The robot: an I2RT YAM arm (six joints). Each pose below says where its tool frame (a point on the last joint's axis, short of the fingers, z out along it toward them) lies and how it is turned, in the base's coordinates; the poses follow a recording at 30 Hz.
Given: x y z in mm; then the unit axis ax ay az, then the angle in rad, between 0 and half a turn.
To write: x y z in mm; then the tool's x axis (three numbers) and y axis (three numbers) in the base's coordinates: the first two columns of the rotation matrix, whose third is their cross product. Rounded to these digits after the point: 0 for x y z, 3 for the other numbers.
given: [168, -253, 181, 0.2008, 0.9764, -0.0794, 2.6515]
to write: [168, -253, 181, -0.806, 0.332, -0.490, 0.406, 0.912, -0.051]
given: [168, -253, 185, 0.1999, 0.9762, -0.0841, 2.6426]
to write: [168, -253, 185, -0.803, 0.326, -0.499, 0.407, 0.912, -0.059]
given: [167, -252, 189, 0.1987, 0.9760, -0.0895, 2.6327]
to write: [167, -252, 189, -0.799, 0.320, -0.509, 0.407, 0.911, -0.067]
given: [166, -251, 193, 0.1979, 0.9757, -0.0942, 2.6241]
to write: [166, -251, 193, -0.796, 0.314, -0.518, 0.407, 0.910, -0.074]
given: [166, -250, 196, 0.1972, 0.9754, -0.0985, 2.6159]
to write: [166, -250, 196, -0.792, 0.309, -0.526, 0.408, 0.909, -0.080]
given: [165, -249, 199, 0.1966, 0.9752, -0.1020, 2.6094]
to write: [165, -249, 199, -0.790, 0.305, -0.532, 0.409, 0.909, -0.085]
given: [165, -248, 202, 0.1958, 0.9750, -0.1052, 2.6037]
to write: [165, -248, 202, -0.788, 0.301, -0.538, 0.409, 0.908, -0.090]
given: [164, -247, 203, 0.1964, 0.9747, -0.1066, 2.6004]
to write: [164, -247, 203, -0.785, 0.301, -0.541, 0.410, 0.907, -0.092]
